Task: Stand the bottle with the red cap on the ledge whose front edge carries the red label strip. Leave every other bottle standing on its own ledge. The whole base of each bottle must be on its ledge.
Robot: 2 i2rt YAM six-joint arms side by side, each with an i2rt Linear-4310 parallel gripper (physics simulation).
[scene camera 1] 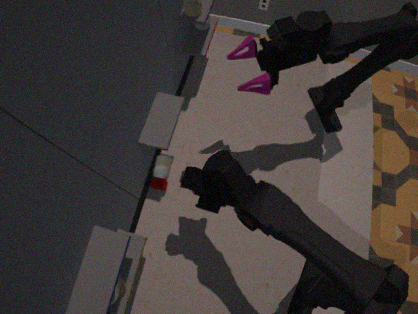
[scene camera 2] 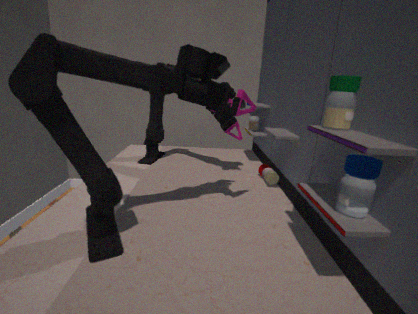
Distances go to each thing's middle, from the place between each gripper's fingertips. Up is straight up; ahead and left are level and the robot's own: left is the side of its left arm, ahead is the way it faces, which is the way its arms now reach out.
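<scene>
The blue-capped bottle [scene camera 2: 357,188] is 11 cm below my right hand, 16 cm ahead of it and 32 cm to the right of it.
For my left hand, the blue-capped bottle is 50 mm above it, 110 mm ahead of it and 580 mm to the right of it.
</scene>
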